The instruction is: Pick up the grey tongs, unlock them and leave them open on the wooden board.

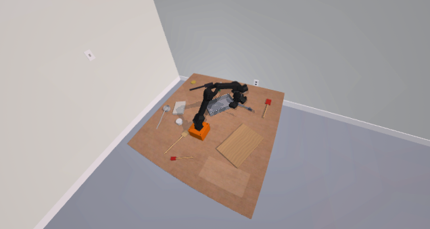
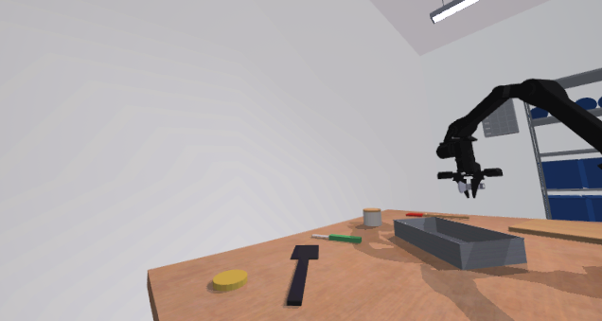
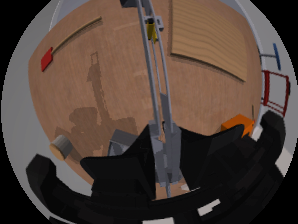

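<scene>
Now: the wooden board 260 mm behind my gripper tip, 200 mm to the right of it and 120 mm below it. The rest, counted from my gripper tip: grey roasting tin 210 mm to the left, 100 mm below, 10 mm ahead; then red spatula 270 mm ahead, 230 mm to the right, 120 mm below; then jar 360 mm ahead, 110 mm to the left, 90 mm below.
</scene>
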